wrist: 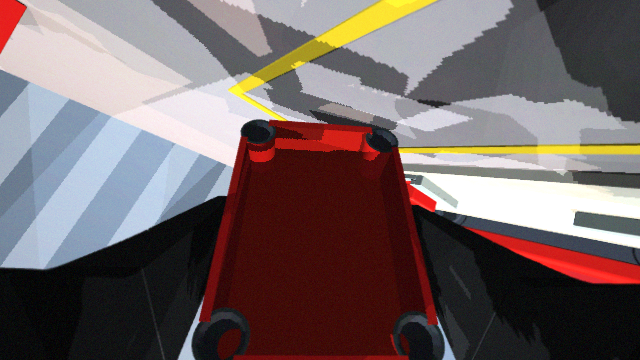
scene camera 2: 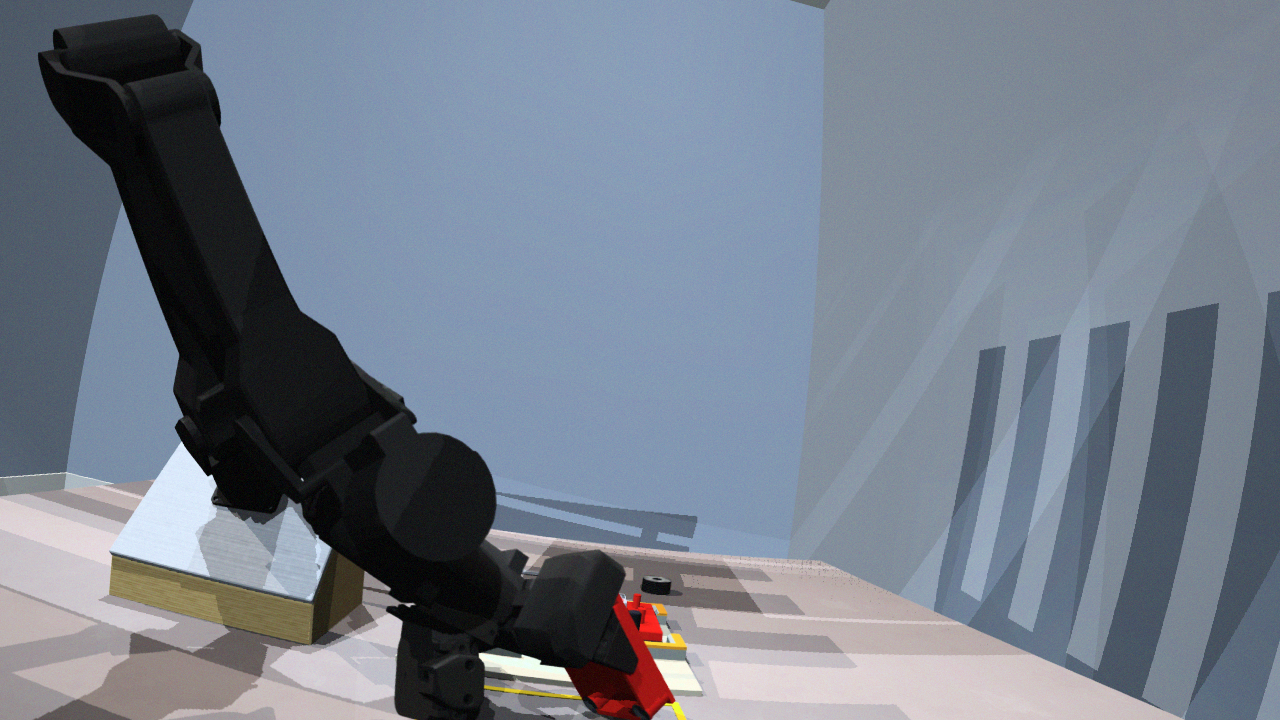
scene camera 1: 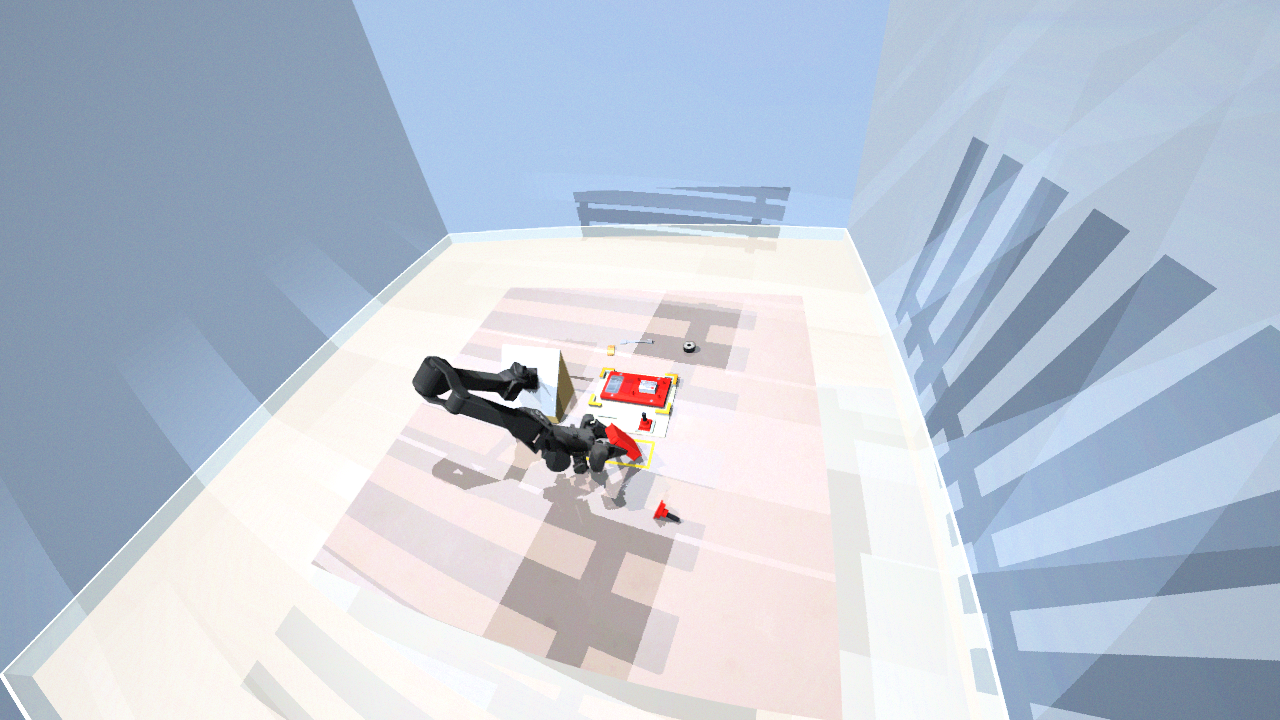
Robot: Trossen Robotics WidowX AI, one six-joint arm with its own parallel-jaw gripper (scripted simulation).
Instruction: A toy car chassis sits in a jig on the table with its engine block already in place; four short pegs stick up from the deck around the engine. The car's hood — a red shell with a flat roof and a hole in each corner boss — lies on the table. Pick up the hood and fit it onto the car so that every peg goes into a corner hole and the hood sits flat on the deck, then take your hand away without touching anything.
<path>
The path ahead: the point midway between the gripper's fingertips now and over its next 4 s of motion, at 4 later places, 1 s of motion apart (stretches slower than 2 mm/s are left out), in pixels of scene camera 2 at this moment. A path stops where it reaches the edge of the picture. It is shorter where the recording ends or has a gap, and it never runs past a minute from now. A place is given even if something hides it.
My gripper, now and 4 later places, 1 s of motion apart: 599,663; 533,584; 534,613; 584,620; 587,646
</path>
